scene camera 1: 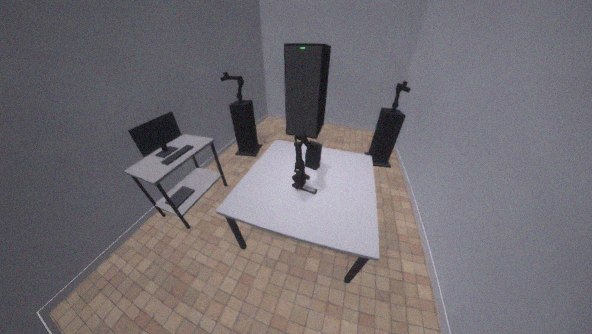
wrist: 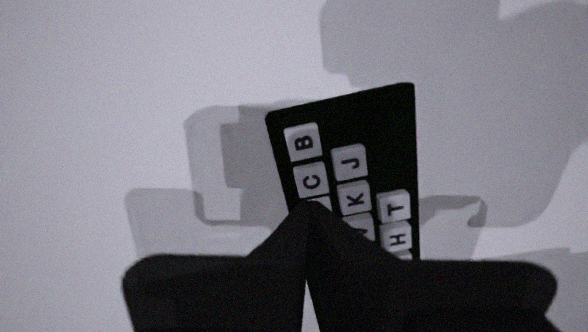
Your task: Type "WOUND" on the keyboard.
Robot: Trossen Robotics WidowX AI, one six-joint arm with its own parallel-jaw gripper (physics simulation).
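Places are measured from the arm's base along level axes (x ahead, y left, z up), in millimetres.
Pixels of known places: gripper, fingertip midpoint: [scene camera 1: 301, 187] [wrist: 308, 209]; arm's base, link origin: [scene camera 1: 315, 148].
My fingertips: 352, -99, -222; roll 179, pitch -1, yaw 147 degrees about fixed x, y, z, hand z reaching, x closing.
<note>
Ahead of a thing's pixels: the offset from my fingertips to its top centre, as dx, dy, dz. Level surfaces: height alone.
The small black keyboard @(-6, +51, +5) [scene camera 1: 311, 190] [wrist: 372, 115] lies on the white table, its white letter keys turned sideways in the wrist view. B @(-15, -31, +5) [wrist: 303, 142], C @(-9, -14, +5) [wrist: 311, 180], J @(-28, -12, +5) [wrist: 349, 163], K @(-22, +5, +5) [wrist: 354, 198], T @(-36, +19, +5) [wrist: 394, 206] and H @(-30, +36, +5) [wrist: 396, 236] can be read. My gripper [scene camera 1: 298, 186] [wrist: 308, 209] is shut and empty. Its fingertips overlap the W key @(-3, +3, +1) [wrist: 323, 202], next to C, and hide its letter. I cannot tell whether they touch the key. The fingers cover much of the V key @(-16, +22, +5) [wrist: 368, 229]. O, U, N and D are hidden behind the gripper.
The white table @(dz -11) [scene camera 1: 260, 200] carries my arm and its dark base [scene camera 1: 313, 155]. A side desk [scene camera 1: 145, 167] with a monitor [scene camera 1: 155, 132] and another keyboard [scene camera 1: 177, 154] stands at the left. A tall black cabinet [scene camera 1: 307, 90] and two pedestals [scene camera 1: 244, 127] [scene camera 1: 387, 135] with arms stand behind.
</note>
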